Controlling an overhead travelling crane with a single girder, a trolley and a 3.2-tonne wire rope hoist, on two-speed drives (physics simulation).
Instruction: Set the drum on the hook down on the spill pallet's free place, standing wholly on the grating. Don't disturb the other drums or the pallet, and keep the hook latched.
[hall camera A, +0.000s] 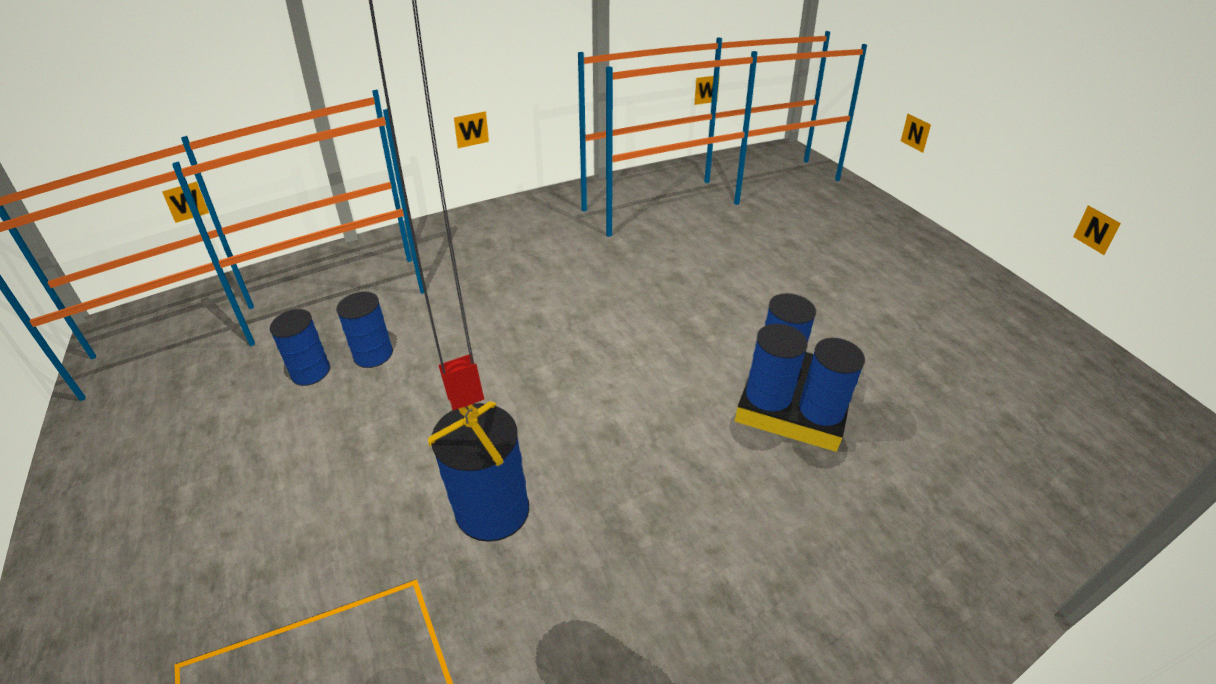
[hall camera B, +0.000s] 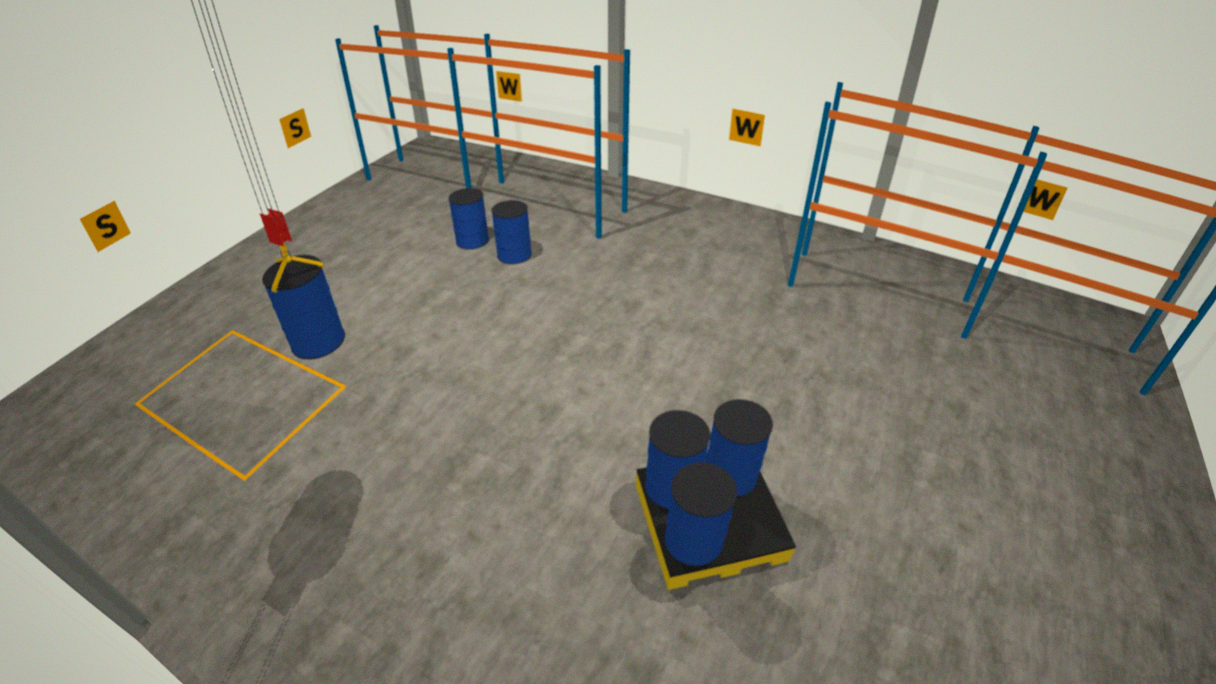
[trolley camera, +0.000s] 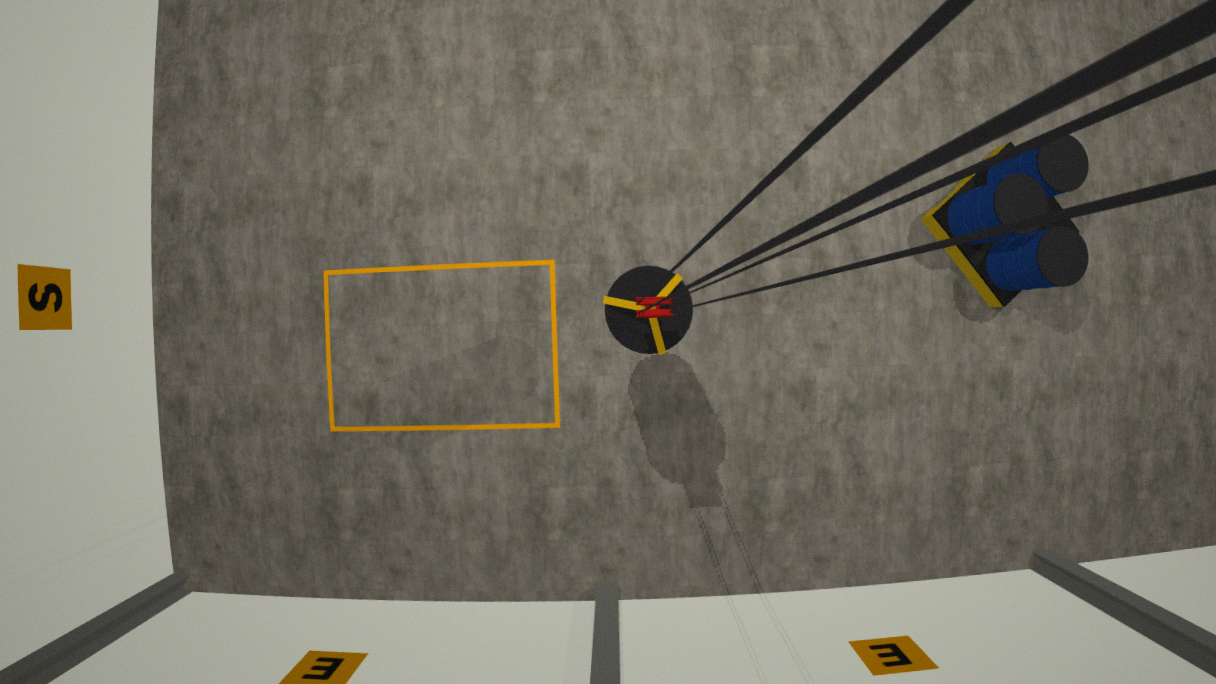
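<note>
The blue drum (hall camera A: 486, 497) (hall camera B: 310, 314) (trolley camera: 631, 327) hangs upright from the yellow three-armed lifter on my hook (hall camera A: 469, 416) (hall camera B: 285, 253) (trolley camera: 653, 307), off the floor, its shadow apart from it. The hook's latch is too small to tell. The spill pallet (hall camera A: 786, 428) (hall camera B: 761, 527) (trolley camera: 960, 261) stands well away from it, to the right in all three views. It bears three upright blue drums, one of them (hall camera A: 831, 387) (hall camera B: 698, 527) at a corner. Its free place is the bare black grating at the right in hall camera B, mostly hidden in hall camera A.
Two blue drums (hall camera A: 301, 348) (hall camera B: 511, 233) stand on the floor near the left rack (hall camera A: 280, 150) (hall camera B: 597, 153). A second rack (hall camera A: 608, 153) (hall camera B: 1003, 246) stands along the same wall. A yellow outline (hall camera A: 297, 624) (hall camera B: 289, 359) (trolley camera: 442, 267) is marked on the floor near the hanging drum.
</note>
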